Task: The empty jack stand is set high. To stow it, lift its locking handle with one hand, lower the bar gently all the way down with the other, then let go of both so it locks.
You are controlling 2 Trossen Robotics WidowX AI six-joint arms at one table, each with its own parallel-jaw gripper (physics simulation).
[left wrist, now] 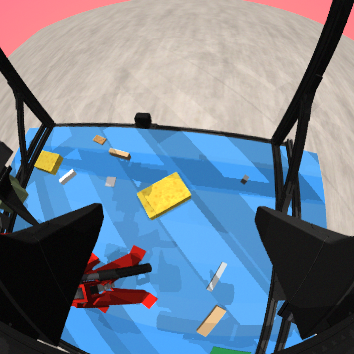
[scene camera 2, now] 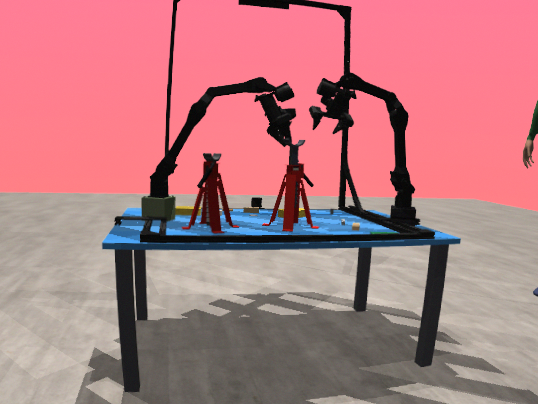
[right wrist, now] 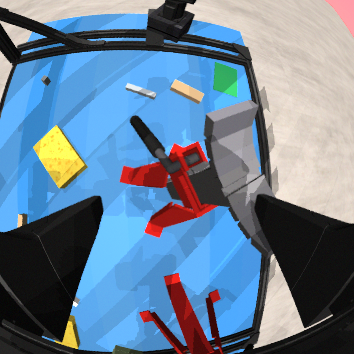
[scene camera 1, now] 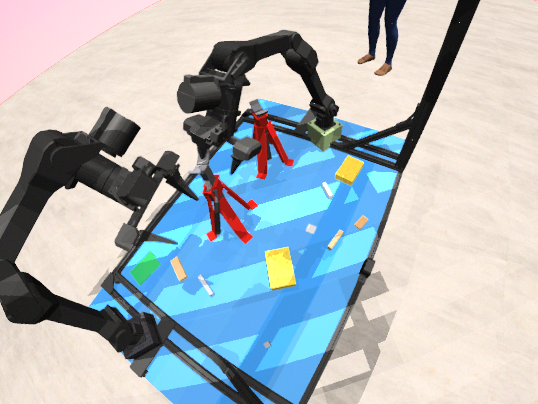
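The red jack stand [scene camera 1: 231, 218] [scene camera 2: 291, 200] [right wrist: 186, 186] stands upright, its bar [scene camera 2: 294, 156] raised high with a grey saddle [scene camera 1: 202, 166] [right wrist: 232, 155] on top. Its black locking handle [scene camera 1: 217, 220] [scene camera 2: 308, 180] [left wrist: 125, 271] [right wrist: 145, 135] sticks out from the body and slants down. My left gripper [scene camera 1: 186, 220] [scene camera 2: 326, 129] [left wrist: 181, 213] is open and empty, on the handle's side, apart from the stand. My right gripper [scene camera 2: 286, 144] [right wrist: 180, 203] is open and empty close to the saddle; one finger overlaps the saddle in the right wrist view, and contact cannot be told.
A second red stand [scene camera 1: 262, 145] [scene camera 2: 212, 200] [right wrist: 185, 320], set lower, stands near the right arm's green base block [scene camera 1: 325, 134]. Yellow sponges [scene camera 1: 280, 268] [scene camera 1: 349, 170], a green square [scene camera 1: 145, 268] and small blocks lie on the table. A black frame [scene camera 2: 280, 238] runs around the edge.
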